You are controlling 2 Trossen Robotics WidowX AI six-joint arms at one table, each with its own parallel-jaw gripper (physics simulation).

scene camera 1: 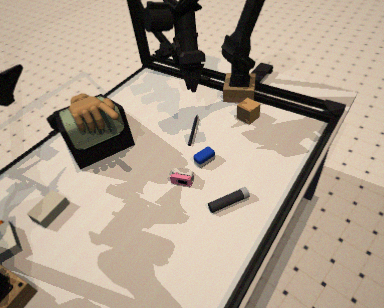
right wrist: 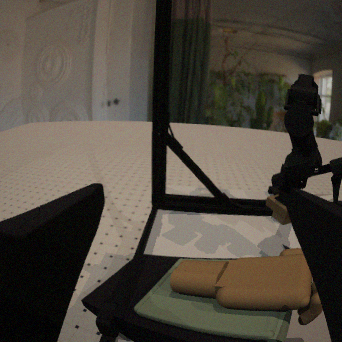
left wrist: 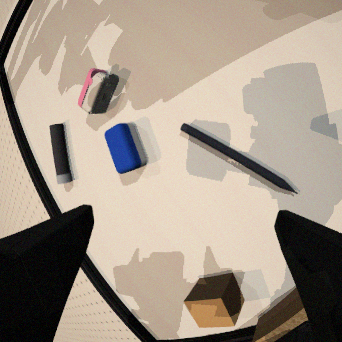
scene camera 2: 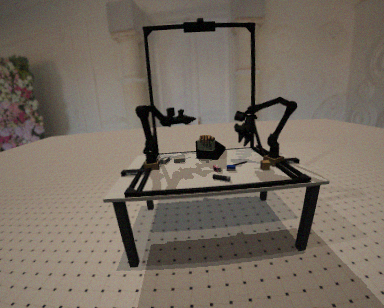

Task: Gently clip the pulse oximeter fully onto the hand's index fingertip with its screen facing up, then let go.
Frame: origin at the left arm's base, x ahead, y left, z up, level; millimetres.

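Where they show: left gripper, fingertip midpoint: (scene camera 1: pixel 191 90) (left wrist: pixel 188 218) (scene camera 2: pixel 241 144); right gripper, fingertip midpoint: (scene camera 1: pixel 8 62) (right wrist: pixel 200 196) (scene camera 2: pixel 195 118); left arm's base, link origin: (scene camera 1: pixel 239 81) (right wrist: pixel 286 200) (left wrist: pixel 304 341) (scene camera 2: pixel 273 156); right arm's base, link origin: (scene camera 2: pixel 151 161).
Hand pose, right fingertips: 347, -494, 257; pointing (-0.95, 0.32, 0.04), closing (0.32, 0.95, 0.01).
Note:
Each offset is from my right fingertips to the centre of the thing, as dx, dy, dz.
The pulse oximeter @(+52, +380, -291) (scene camera 1: pixel 181 179) (scene camera 2: pixel 216 168) (left wrist: pixel 105 95) lies on its side on the table, its pink face with the dark screen turned sideways toward scene camera 1. The tan hand (scene camera 1: pixel 92 111) (scene camera 2: pixel 207 139) (right wrist: pixel 265 282) rests on a green pad on a black wedge, with its index finger (scene camera 1: pixel 109 109) bare and stretched out. My left gripper (scene camera 2: pixel 245 142) (left wrist: pixel 188 218) is open and empty, high above the table, beyond the pen in scene camera 1. My right gripper (scene camera 2: pixel 194 119) (right wrist: pixel 200 196) is open and empty, raised beside the hand; part shows at scene camera 1's left edge.
A blue block @(-25, +426, -290) (scene camera 1: pixel 204 156) (left wrist: pixel 123 148) lies beside the oximeter, with a dark pen @(-149, +371, -302) (scene camera 1: pixel 193 130) (left wrist: pixel 235 156) and a black cylinder @(+106, +507, -294) (scene camera 1: pixel 227 200) (left wrist: pixel 60 150) nearby. A wooden cube @(-222, +532, -282) (scene camera 1: pixel 248 111) (left wrist: pixel 215 300) stands near the left arm's base. A grey-green block @(+189, +69, -292) (scene camera 1: pixel 48 209) lies at the left.

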